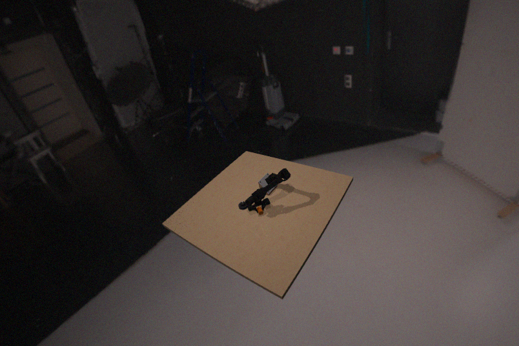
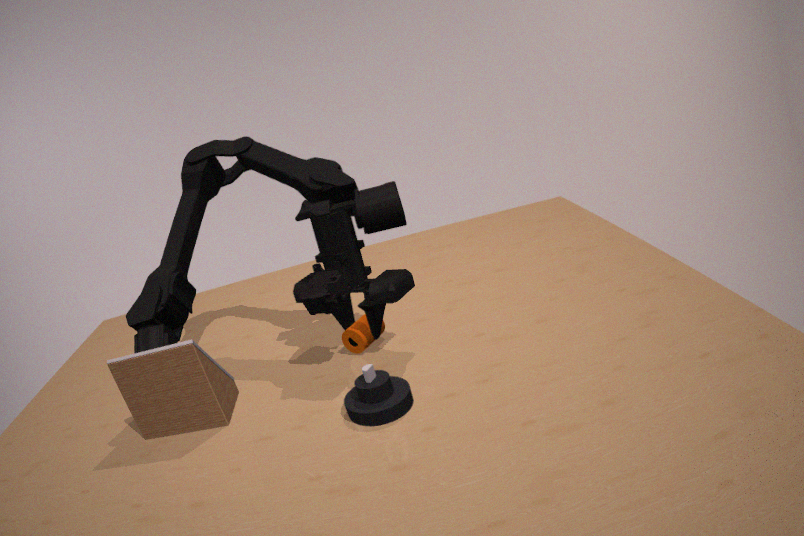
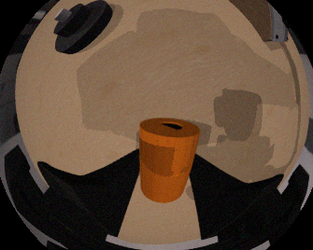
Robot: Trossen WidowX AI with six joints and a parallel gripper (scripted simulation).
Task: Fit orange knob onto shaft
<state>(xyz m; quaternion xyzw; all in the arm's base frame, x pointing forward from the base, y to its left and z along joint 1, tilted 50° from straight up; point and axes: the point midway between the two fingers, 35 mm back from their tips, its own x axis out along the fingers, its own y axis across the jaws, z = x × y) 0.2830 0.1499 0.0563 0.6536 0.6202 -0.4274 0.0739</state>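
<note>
Right now the orange knob is 10 mm ahead of my gripper tip, 10 mm to the left of it and 10 mm above it. Also, from my gripper tip: black round pedestal 30 mm ahead, 180 mm to the right, 20 mm above.
</note>
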